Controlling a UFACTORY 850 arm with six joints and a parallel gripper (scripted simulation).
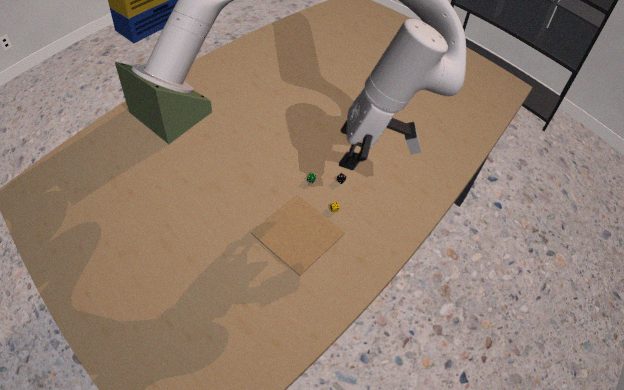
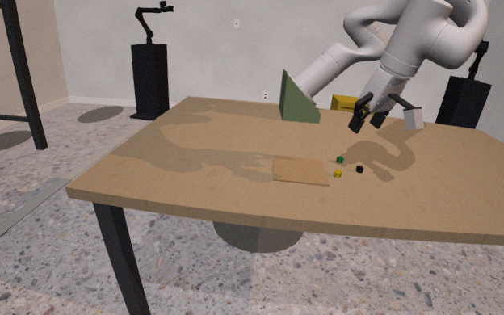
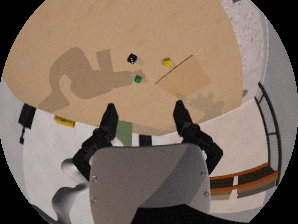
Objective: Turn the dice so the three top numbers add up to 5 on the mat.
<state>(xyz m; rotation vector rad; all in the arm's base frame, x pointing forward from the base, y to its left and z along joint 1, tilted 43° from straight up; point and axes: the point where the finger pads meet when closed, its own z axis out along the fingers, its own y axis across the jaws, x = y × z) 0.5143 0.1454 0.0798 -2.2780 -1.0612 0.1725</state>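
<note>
My gripper is now 140 mm above the yellow die, 50 mm to the left of it and 30 mm short of it. Round my hand: green die: 140 mm below, 60 mm behind, 30 mm to the right; then tan mat: 150 mm to the right, 140 mm below, 20 mm ahead; then black die: 140 mm below, 20 mm to the left, 20 mm behind.
</note>
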